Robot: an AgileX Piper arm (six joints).
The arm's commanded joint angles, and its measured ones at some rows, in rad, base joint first. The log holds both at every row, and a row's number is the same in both.
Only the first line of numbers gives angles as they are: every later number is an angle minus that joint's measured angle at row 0.
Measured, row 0:
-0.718 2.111 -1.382 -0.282 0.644 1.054
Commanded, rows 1 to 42:
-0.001 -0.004 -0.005 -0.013 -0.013 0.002
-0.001 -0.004 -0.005 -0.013 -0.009 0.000
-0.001 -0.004 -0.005 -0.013 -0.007 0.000
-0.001 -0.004 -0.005 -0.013 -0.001 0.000
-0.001 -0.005 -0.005 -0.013 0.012 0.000
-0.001 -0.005 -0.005 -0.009 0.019 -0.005
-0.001 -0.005 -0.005 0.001 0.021 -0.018
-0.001 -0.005 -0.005 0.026 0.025 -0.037
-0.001 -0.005 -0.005 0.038 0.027 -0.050
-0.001 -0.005 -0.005 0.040 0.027 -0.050
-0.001 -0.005 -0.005 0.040 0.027 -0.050
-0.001 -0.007 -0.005 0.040 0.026 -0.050
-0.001 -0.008 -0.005 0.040 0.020 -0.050
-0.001 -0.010 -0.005 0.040 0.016 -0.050
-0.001 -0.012 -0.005 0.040 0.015 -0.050
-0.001 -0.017 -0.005 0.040 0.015 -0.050
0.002 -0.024 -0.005 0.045 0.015 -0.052
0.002 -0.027 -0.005 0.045 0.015 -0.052
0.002 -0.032 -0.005 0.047 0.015 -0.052
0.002 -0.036 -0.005 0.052 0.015 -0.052
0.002 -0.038 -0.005 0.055 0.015 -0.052
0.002 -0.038 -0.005 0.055 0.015 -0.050
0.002 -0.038 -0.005 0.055 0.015 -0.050
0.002 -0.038 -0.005 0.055 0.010 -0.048
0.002 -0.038 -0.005 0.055 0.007 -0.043
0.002 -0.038 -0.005 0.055 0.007 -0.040
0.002 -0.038 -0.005 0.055 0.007 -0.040
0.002 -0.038 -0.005 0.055 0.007 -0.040
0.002 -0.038 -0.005 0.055 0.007 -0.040
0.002 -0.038 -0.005 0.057 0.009 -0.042
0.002 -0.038 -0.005 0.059 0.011 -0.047
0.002 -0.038 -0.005 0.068 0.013 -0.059
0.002 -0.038 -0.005 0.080 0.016 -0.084
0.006 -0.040 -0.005 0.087 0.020 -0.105
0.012 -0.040 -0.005 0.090 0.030 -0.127
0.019 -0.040 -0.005 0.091 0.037 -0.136
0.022 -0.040 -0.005 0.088 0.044 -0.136
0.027 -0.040 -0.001 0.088 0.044 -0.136
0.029 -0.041 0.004 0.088 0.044 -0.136
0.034 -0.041 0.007 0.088 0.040 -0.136
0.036 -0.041 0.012 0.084 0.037 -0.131
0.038 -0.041 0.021 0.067 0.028 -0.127
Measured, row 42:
0.028 -0.026 0.000 0.084 0.032 -0.123
